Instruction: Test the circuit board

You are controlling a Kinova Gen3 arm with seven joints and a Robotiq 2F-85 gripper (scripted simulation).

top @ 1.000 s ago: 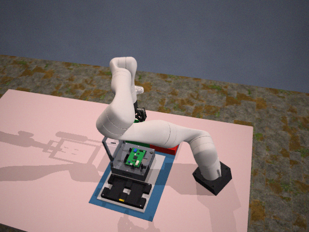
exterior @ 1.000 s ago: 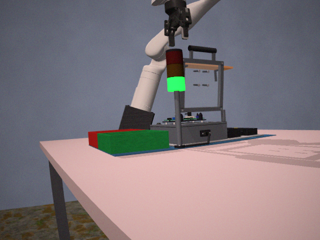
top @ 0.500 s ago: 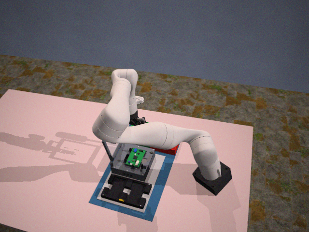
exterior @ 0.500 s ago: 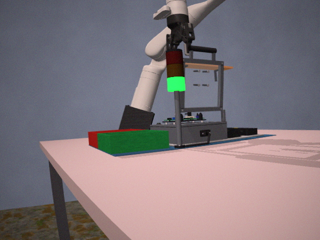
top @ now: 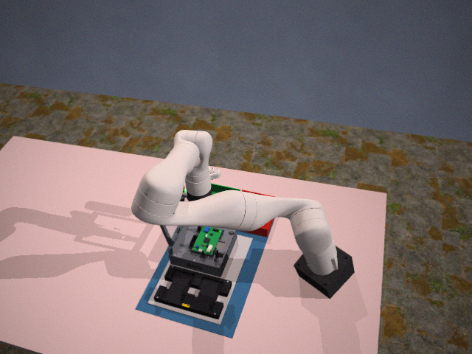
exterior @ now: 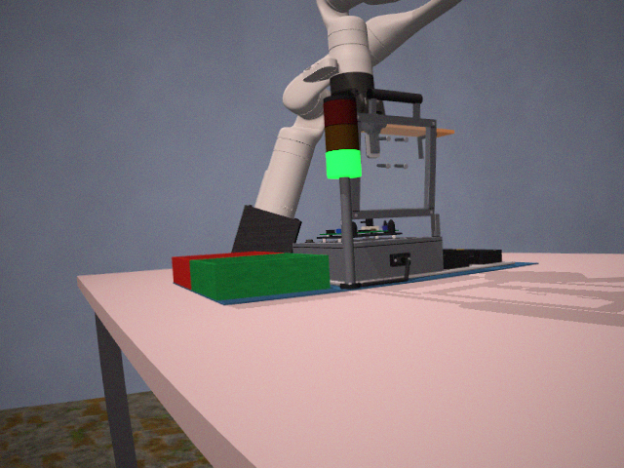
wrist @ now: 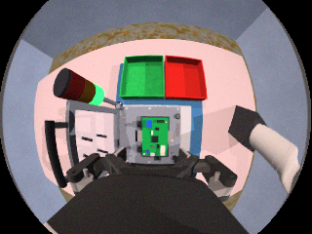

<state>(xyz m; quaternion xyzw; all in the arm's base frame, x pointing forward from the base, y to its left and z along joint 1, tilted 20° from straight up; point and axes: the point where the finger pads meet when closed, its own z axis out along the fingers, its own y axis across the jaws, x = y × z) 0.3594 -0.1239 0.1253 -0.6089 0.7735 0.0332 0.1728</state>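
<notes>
Now: the green circuit board 120 mm below my hand. From my hand the other things lie so: tester lid (110 mm ahead, 30 mm to the right, 10 mm below); then green bin (210 mm to the right, 180 mm below); then red bin (180 mm to the right, 180 mm below, 150 mm behind).
</notes>
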